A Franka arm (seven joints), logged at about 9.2 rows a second.
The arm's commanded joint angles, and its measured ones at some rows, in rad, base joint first. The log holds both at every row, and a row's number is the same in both.
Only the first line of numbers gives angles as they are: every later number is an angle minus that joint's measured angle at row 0.
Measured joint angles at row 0:
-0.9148 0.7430 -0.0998 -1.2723 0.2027 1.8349 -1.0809
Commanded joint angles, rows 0 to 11:
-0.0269 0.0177 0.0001 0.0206 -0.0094 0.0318 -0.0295
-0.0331 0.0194 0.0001 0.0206 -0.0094 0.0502 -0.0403
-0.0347 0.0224 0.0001 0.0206 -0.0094 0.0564 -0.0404
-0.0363 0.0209 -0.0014 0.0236 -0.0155 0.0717 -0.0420
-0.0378 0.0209 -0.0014 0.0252 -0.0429 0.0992 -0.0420
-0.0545 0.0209 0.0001 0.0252 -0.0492 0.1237 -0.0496
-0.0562 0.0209 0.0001 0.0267 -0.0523 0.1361 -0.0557
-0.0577 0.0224 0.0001 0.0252 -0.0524 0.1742 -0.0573
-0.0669 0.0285 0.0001 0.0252 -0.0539 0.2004 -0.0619
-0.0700 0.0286 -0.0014 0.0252 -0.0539 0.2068 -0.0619
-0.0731 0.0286 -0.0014 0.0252 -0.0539 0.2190 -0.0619
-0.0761 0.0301 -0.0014 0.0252 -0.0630 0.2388 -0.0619
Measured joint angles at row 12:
-0.0598 0.0133 -0.0030 0.0006 -0.0418 0.2053 -0.0418
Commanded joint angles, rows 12 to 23:
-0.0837 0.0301 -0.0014 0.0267 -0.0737 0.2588 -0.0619
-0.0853 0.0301 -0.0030 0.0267 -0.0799 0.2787 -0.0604
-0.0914 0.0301 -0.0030 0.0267 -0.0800 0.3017 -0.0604
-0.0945 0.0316 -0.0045 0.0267 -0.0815 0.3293 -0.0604
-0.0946 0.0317 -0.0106 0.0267 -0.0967 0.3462 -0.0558
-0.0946 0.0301 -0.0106 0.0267 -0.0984 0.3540 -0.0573
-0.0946 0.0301 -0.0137 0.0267 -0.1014 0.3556 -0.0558
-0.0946 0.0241 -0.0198 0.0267 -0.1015 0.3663 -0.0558
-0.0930 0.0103 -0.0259 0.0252 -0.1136 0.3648 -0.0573
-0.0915 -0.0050 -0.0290 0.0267 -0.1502 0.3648 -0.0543
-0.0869 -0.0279 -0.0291 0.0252 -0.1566 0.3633 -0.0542
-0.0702 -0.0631 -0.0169 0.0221 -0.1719 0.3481 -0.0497
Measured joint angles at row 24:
-0.0853 -0.0086 -0.0276 0.0375 -0.1481 0.3666 -0.0423
